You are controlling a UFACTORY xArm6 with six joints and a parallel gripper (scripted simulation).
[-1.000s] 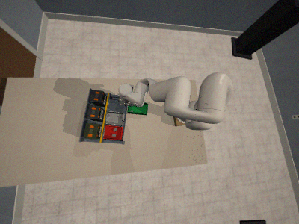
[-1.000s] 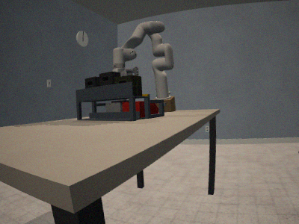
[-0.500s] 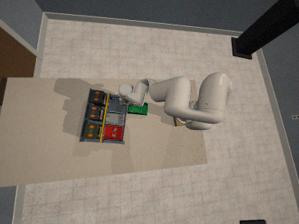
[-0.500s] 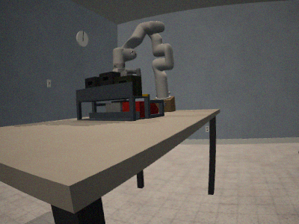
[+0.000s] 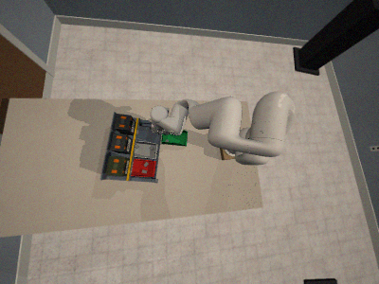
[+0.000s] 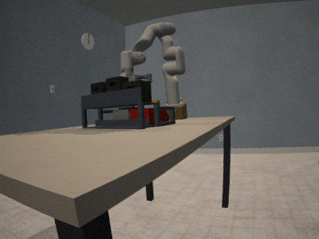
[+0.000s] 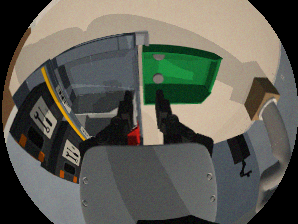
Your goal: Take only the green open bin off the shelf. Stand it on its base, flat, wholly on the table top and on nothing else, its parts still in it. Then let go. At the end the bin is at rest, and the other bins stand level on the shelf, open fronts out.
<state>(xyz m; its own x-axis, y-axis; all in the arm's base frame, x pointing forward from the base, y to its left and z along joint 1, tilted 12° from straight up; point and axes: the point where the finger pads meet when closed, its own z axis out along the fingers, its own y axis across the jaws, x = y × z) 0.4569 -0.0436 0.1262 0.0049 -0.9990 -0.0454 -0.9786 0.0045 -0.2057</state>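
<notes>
My gripper is now 10 cm above the green open bin and 8 cm past it. The rest, counted from my hand: yellow strip 16 cm ahead, 11 cm to the left, 3 cm below; red bin 22 cm to the left, 11 cm ahead, 9 cm below; grey bin 11 cm to the left, 11 cm ahead, 9 cm below.
</notes>
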